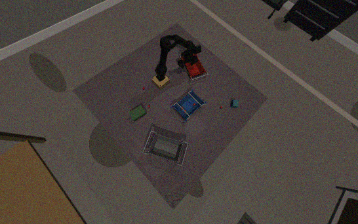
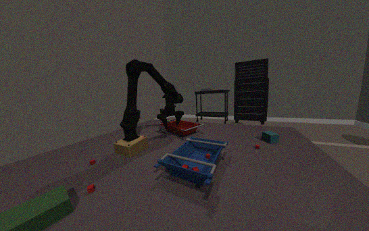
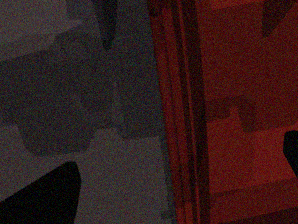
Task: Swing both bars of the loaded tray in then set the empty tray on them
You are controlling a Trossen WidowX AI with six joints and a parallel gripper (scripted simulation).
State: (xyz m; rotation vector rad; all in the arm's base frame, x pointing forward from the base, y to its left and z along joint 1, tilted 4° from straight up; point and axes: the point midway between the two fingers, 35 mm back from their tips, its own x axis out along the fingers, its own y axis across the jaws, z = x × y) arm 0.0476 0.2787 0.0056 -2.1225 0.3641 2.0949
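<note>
My gripper tip is 2 cm short of the red tray, 7 cm to the right of it and 1 cm above it. Also, from my gripper tip: teal block: 57 cm ahead, 13 cm to the left, 3 cm below; then green block: 11 cm ahead, 64 cm to the right, 3 cm below.
</note>
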